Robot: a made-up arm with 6 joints. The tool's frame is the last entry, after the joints. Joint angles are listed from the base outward.
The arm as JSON. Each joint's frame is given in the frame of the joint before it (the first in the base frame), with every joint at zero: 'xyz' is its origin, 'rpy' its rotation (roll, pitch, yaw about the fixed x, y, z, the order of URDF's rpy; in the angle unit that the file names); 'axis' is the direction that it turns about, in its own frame. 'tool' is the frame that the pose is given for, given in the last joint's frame.
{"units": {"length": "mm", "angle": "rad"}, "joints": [
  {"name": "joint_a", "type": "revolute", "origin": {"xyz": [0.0, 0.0, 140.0], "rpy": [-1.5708, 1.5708, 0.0]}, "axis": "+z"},
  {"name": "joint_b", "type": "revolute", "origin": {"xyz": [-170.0, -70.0, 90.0], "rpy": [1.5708, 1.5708, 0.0]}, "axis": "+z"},
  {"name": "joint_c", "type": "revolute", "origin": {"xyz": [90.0, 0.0, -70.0], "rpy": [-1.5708, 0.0, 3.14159]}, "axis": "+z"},
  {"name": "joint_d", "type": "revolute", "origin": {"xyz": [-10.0, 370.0, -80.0], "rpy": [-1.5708, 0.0, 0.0]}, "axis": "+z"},
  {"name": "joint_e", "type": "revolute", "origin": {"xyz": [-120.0, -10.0, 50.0], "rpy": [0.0, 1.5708, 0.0]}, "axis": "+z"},
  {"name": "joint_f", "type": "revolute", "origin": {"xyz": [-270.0, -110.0, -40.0], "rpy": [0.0, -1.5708, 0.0]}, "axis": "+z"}
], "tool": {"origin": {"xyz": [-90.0, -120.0, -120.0], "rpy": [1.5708, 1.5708, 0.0]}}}
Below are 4 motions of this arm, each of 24 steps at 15 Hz.
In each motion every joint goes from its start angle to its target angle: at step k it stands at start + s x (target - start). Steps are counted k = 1, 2, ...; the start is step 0. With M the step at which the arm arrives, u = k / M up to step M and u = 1 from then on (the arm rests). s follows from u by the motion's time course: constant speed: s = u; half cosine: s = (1 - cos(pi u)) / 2; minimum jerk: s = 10 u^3 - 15 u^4 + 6 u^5.
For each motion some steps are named. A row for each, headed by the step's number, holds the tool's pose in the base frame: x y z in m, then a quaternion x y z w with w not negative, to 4 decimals.
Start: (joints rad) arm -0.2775 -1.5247 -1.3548 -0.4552 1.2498 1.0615
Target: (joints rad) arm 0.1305 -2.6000 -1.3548 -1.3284 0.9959 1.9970
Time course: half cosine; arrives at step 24
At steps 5, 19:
5: -0.2593 0.1574 0.1396 -0.5559 0.1203 -0.5010 0.6523
19: -0.2900 -0.0986 0.2228 -0.9783 -0.0673 -0.1694 0.0986

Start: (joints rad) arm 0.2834 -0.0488 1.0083 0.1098 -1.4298 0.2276
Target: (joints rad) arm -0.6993 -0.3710 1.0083 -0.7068 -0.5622 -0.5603
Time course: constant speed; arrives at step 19
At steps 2, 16, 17, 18, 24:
2: -0.1445 -0.7234 0.2498 0.2443 -0.4931 0.3476 0.7591
16: -0.2128 -0.7233 0.2835 0.3215 -0.2354 0.4876 0.7769
17: -0.2196 -0.7208 0.2780 0.3293 -0.2166 0.4901 0.7775
18: -0.2264 -0.7180 0.2712 0.3375 -0.1981 0.4917 0.7779
24: -0.2331 -0.7151 0.2632 0.3462 -0.1797 0.4925 0.7780

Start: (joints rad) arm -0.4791 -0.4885 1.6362 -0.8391 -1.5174 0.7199
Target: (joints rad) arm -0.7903 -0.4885 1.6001 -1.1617 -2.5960 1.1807
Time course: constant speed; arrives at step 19
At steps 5, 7, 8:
5: -0.1571 -0.6950 0.3315 0.1214 -0.5514 0.1517 0.8113
7: -0.1826 -0.6754 0.2945 0.1293 -0.5820 0.0894 0.7978
8: -0.1941 -0.6639 0.2765 0.1334 -0.5956 0.0577 0.7900

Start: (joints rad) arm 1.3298 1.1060 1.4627 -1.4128 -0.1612 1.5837
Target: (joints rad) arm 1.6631 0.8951 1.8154 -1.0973 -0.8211 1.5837
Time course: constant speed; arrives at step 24
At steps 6, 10, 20, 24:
6: -0.4655 -0.1939 -0.0883 0.5488 0.1972 0.1142 0.8043
10: -0.4690 -0.2209 -0.0760 0.5245 0.2282 0.0869 0.8156
20: -0.4734 -0.2720 -0.0467 0.4661 0.2932 0.0142 0.8346
24: -0.4741 -0.2856 -0.0362 0.4444 0.3150 -0.0168 0.8385

